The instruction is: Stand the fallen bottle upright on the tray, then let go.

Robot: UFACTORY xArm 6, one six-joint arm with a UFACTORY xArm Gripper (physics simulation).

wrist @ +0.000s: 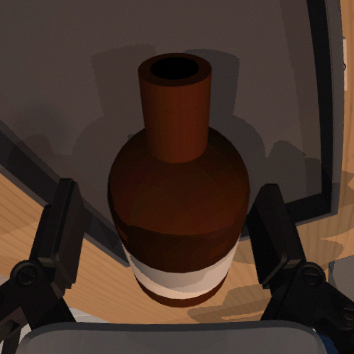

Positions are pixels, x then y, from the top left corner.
my gripper: 168, 198
brown bottle: 178, 190
